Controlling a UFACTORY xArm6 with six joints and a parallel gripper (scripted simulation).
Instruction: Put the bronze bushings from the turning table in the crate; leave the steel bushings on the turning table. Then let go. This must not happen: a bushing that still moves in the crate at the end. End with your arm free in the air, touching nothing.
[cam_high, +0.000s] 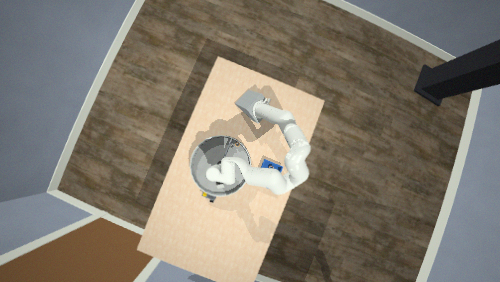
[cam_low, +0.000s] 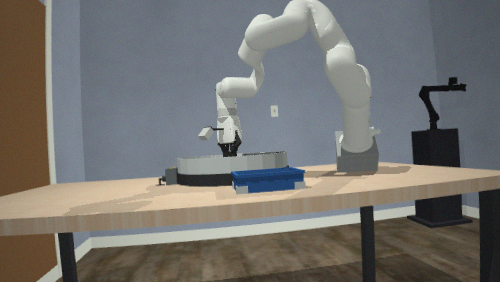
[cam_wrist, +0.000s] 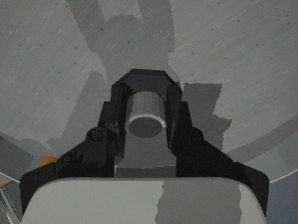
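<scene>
The grey turning table lies 4 cm below my hand, 1 cm to the right of it and 1 cm behind it. The rest, counted from my hand: blue crate: 33 cm to the left, 10 cm behind, 6 cm below.
</scene>
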